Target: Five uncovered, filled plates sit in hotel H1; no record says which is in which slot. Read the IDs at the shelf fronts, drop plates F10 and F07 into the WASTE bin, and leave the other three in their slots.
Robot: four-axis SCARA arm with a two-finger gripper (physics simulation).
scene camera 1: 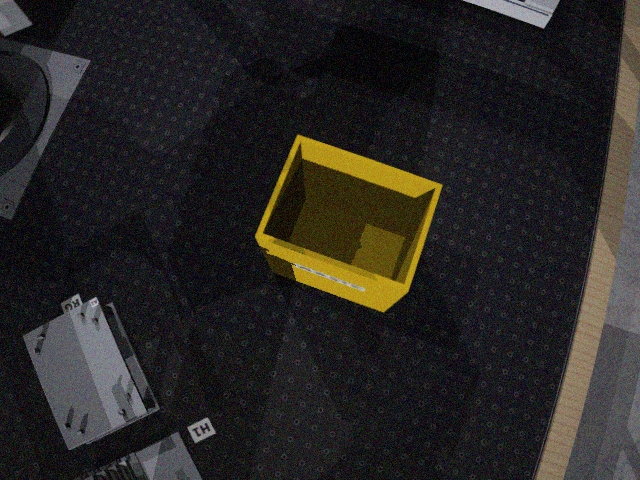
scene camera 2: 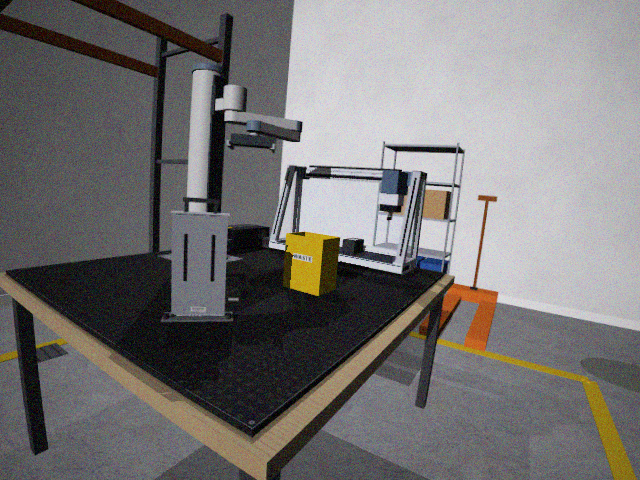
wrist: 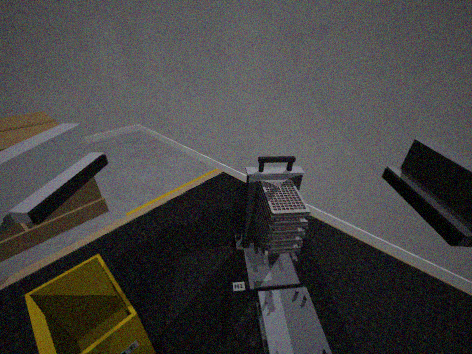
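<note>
Hotel H1 is a tall grey slotted rack with a black top handle; scene camera 2 sees its back. In the wrist view, plates are stacked in it, the top one showing its well grid. Their IDs are too small to read. The H1 label lies beside its base. The yellow WASTE bin stands upright; no plate shows in the visible part of its inside. My gripper is open and empty, high above the table, facing the hotel from a distance.
A low grey stand with short pegs, labelled RG, sits right in front of the hotel. The arm's white column rises behind the hotel in scene camera 2. A gantry machine stands beyond the bin, near a dark box.
</note>
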